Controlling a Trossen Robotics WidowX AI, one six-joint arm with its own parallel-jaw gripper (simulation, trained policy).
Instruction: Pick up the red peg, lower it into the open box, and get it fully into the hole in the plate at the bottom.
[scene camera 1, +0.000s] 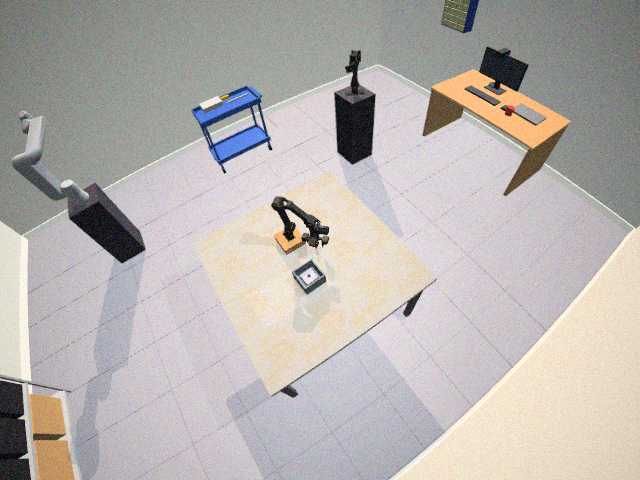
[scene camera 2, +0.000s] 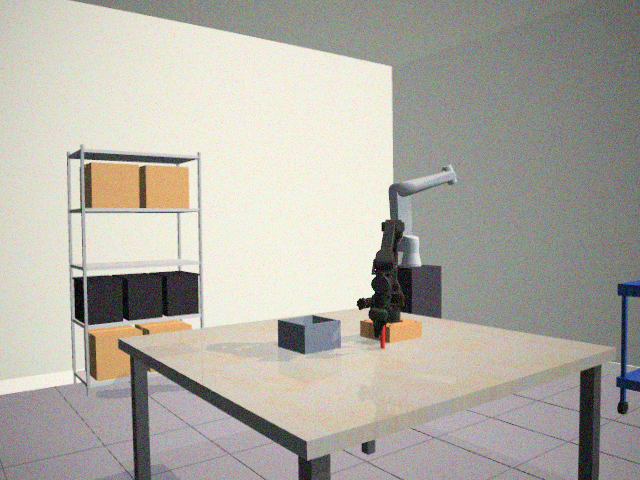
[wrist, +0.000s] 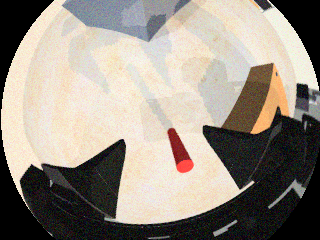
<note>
In view: my gripper (scene camera 2: 378, 335).
My gripper is seen too in the wrist view (wrist: 165, 136).
</note>
